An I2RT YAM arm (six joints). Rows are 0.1 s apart.
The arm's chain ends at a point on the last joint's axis. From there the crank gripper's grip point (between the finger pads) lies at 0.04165 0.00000 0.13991 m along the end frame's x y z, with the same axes.
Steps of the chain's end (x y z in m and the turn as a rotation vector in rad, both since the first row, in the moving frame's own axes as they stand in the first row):
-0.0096 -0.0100 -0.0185 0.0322 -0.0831 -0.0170
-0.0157 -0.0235 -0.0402 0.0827 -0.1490 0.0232
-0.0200 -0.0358 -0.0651 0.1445 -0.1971 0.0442
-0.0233 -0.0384 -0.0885 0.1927 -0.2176 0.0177
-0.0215 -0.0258 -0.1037 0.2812 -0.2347 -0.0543
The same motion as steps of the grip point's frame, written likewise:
-0.0214 -0.0152 -0.0156 0.0322 -0.0831 -0.0170
-0.0368 -0.0345 -0.0360 0.0827 -0.1490 0.0232
-0.0477 -0.0552 -0.0610 0.1445 -0.1971 0.0442
-0.0541 -0.0654 -0.0854 0.1927 -0.2176 0.0177
-0.0558 -0.0669 -0.1037 0.2812 -0.2347 -0.0543

